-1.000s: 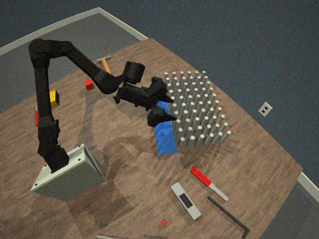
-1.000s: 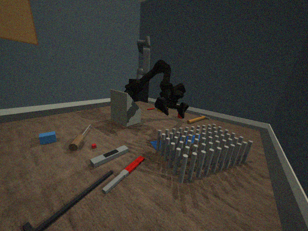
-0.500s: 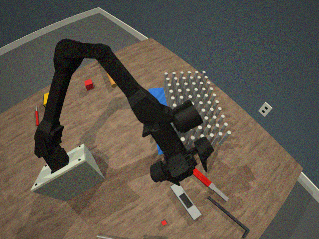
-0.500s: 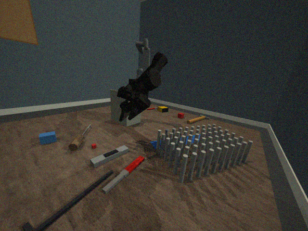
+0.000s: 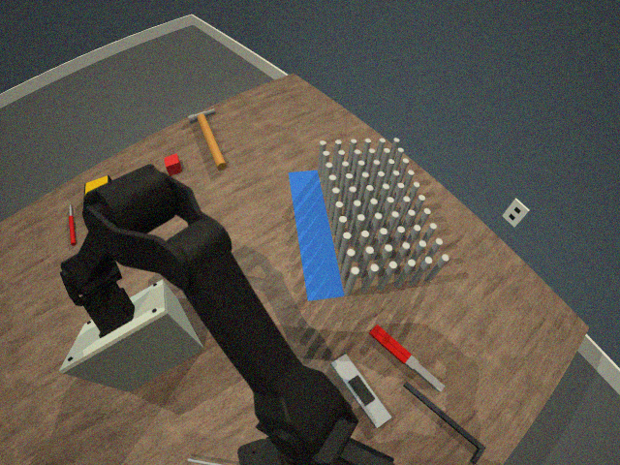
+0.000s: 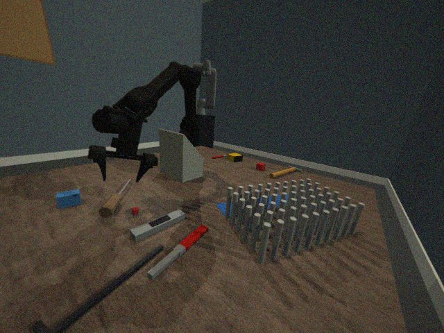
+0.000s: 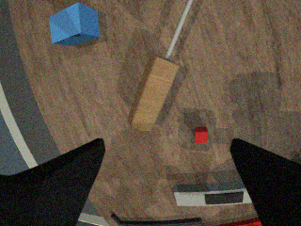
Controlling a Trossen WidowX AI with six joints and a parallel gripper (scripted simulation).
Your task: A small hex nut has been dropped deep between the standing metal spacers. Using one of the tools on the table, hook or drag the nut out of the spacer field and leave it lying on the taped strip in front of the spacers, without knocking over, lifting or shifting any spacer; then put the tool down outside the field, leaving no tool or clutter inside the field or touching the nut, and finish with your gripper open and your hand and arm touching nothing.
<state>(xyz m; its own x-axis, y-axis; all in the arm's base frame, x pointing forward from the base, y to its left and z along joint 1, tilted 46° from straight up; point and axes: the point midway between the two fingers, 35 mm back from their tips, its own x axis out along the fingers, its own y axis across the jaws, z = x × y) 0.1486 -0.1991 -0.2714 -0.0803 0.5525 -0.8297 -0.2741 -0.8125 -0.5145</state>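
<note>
My gripper tip is now 110 mm past the thin metal rod, 40 mm to the right of it and 90 mm above it. Round my gripper tip: small red cube: 40 mm ahead, 20 mm to the left, 100 mm below; blue block: 150 mm behind, 110 mm to the right, 80 mm below; grey bar: 160 mm ahead, 40 mm to the left, 90 mm below.
</note>
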